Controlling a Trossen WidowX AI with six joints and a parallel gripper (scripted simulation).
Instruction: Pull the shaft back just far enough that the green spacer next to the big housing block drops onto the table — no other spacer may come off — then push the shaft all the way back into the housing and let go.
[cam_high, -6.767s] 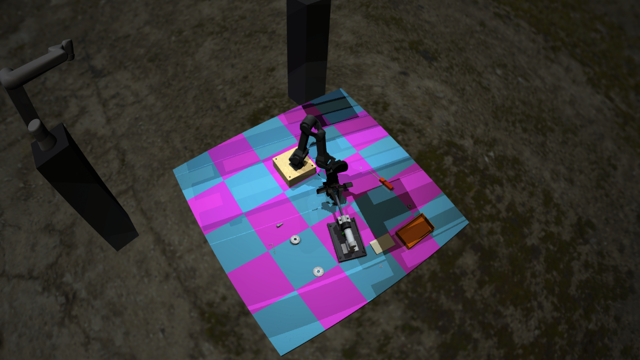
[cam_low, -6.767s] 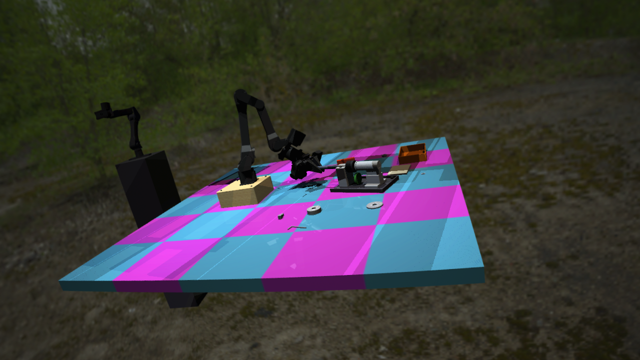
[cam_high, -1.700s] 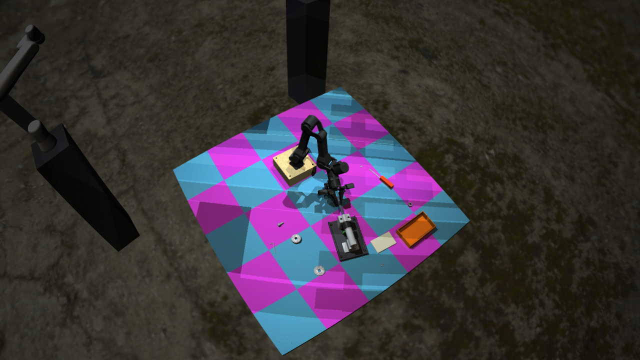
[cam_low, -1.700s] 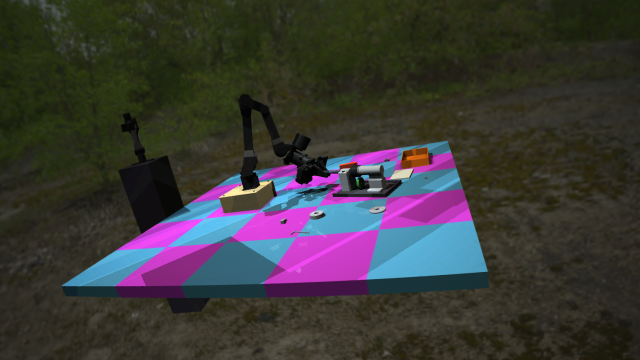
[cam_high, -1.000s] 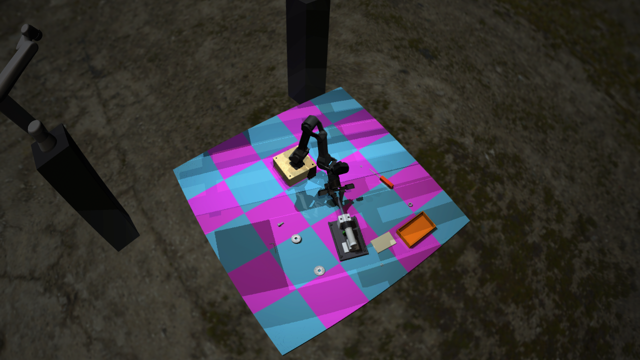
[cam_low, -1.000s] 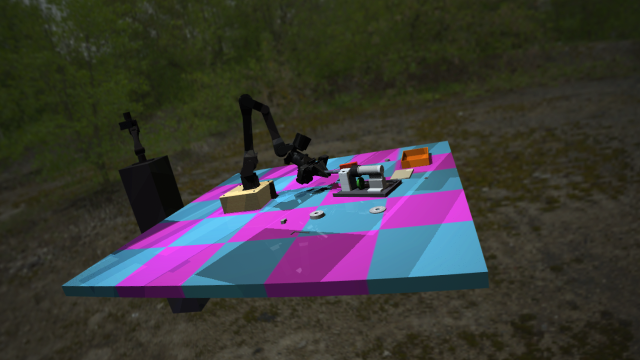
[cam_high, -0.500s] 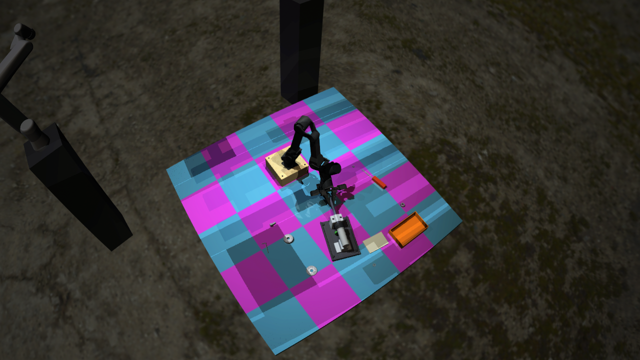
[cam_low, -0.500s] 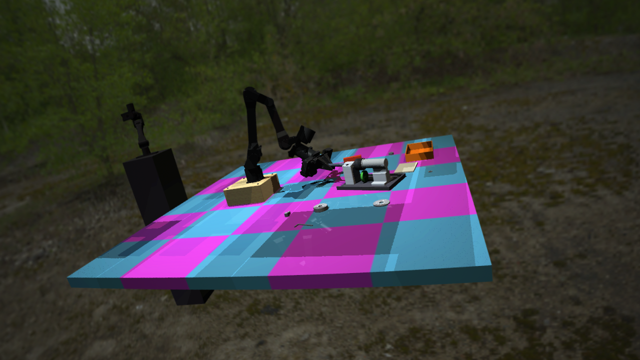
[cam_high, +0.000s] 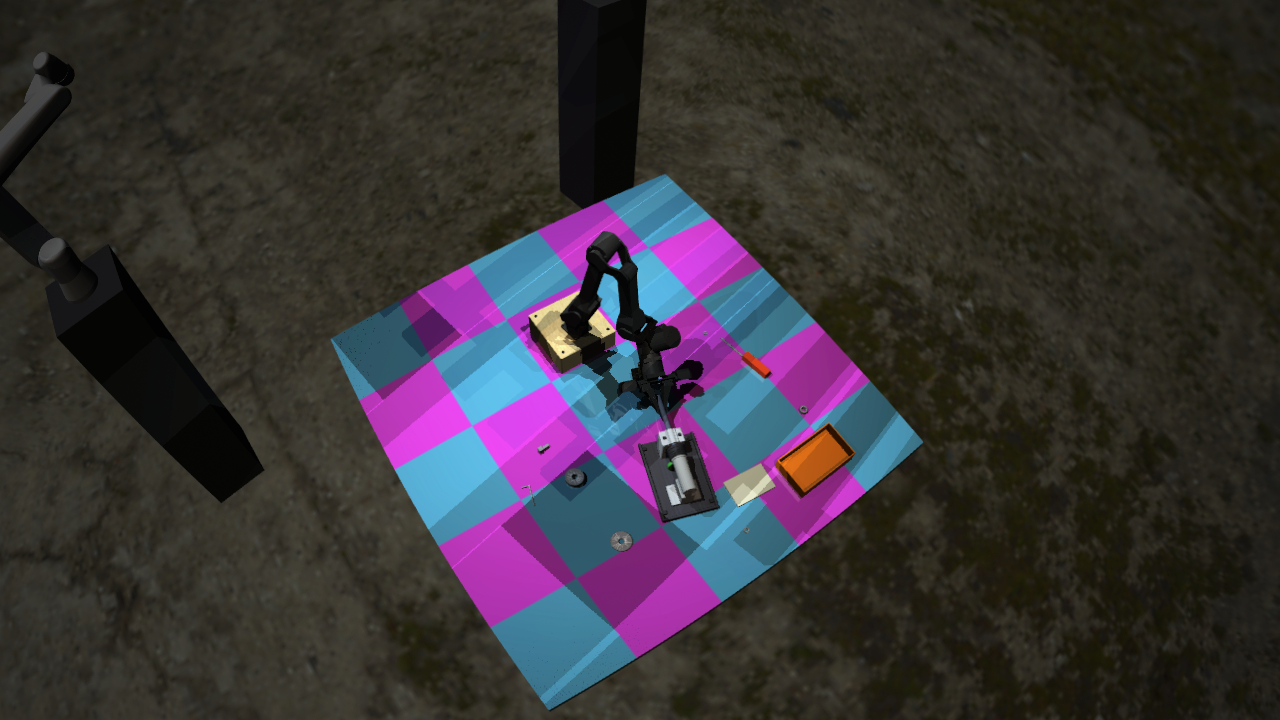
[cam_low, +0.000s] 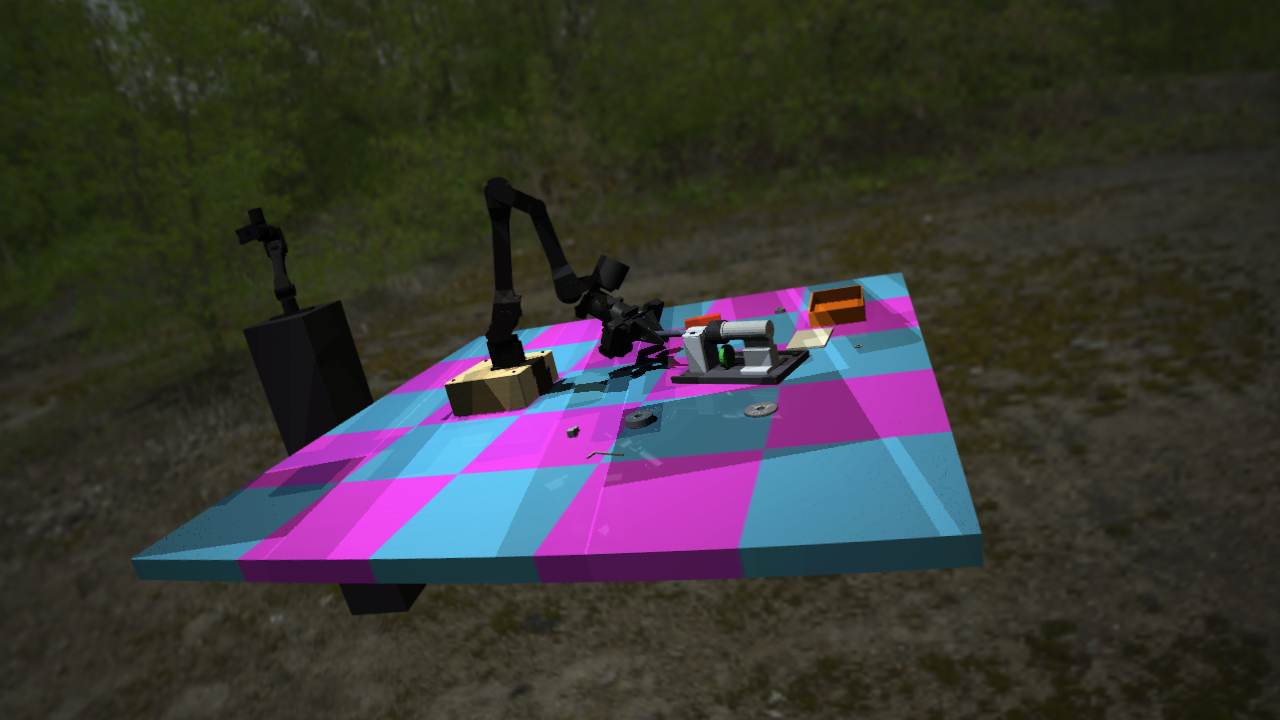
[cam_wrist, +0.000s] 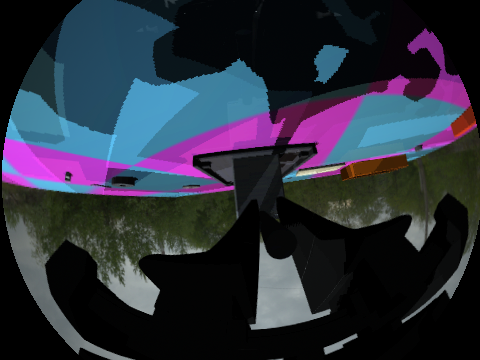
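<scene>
My gripper tip is 50 mm short of the thin shaft, 30 mm to the left of it and 20 mm below it. The rest, counted from my gripper tip: small bolt (150 mm behind, 280 mm to the right, 60 mm below); then card (290 mm ahead, 50 mm to the left, 60 mm below); then green spacer (120 mm ahead, 60 mm to the right, 30 mm below).
</scene>
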